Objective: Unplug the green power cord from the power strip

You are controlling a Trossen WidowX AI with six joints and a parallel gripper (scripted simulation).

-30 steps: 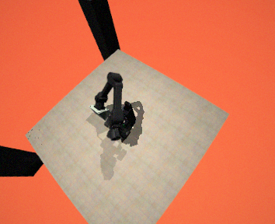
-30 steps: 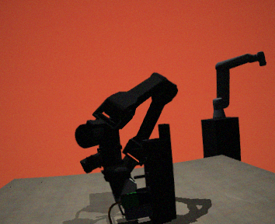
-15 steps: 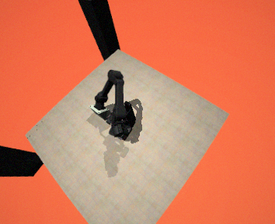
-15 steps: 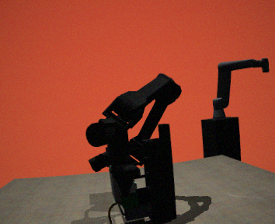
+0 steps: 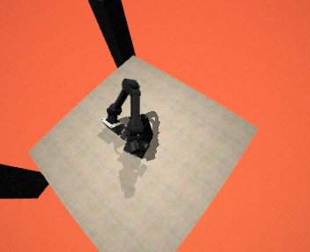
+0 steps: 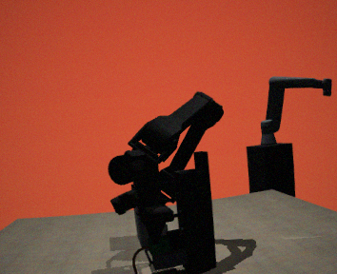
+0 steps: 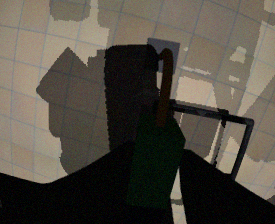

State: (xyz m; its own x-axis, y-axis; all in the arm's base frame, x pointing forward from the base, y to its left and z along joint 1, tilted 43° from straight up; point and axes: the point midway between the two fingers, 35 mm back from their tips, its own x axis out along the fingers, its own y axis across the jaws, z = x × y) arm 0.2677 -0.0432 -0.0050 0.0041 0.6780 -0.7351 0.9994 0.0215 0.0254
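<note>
Now: the green plug 3 cm to the left of my gripper tip.
</note>
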